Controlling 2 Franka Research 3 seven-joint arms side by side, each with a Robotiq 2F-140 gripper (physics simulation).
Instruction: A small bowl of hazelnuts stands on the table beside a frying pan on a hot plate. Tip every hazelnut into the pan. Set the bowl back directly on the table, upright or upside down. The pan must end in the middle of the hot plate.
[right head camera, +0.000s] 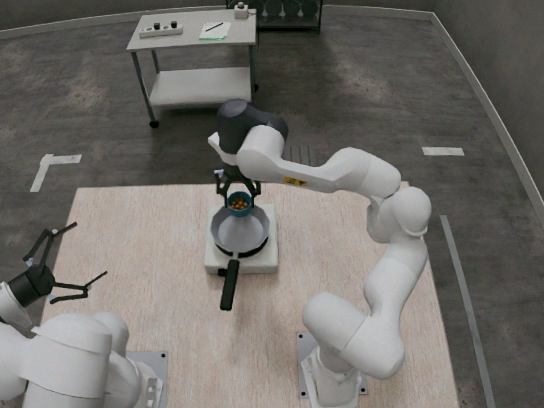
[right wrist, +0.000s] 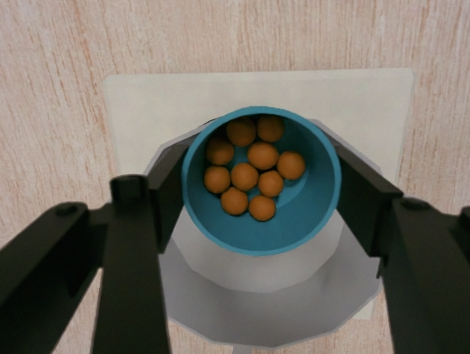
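A blue bowl (right head camera: 240, 212) (right wrist: 262, 240) holds several brown hazelnuts (right head camera: 239, 203) (right wrist: 244, 176). My right gripper (right head camera: 240, 199) (right wrist: 257, 168) is shut on the bowl, one finger on each side, and holds it above the far part of the pan. The grey frying pan (right head camera: 239, 233) (right wrist: 270, 320) sits on the white hot plate (right head camera: 270, 262) (right wrist: 150, 97), its black handle (right head camera: 229, 285) pointing to the near side. The pan's inner floor that shows has no hazelnuts. My left gripper (right head camera: 91, 248) is open and empty at the table's left edge.
The wooden table (right head camera: 150, 270) (right wrist: 250, 35) carries both arm bases. My right arm reaches over the table's far right part. Behind it, a trolley (right head camera: 192, 42) with a power strip (right head camera: 161, 31) and papers stands on the floor.
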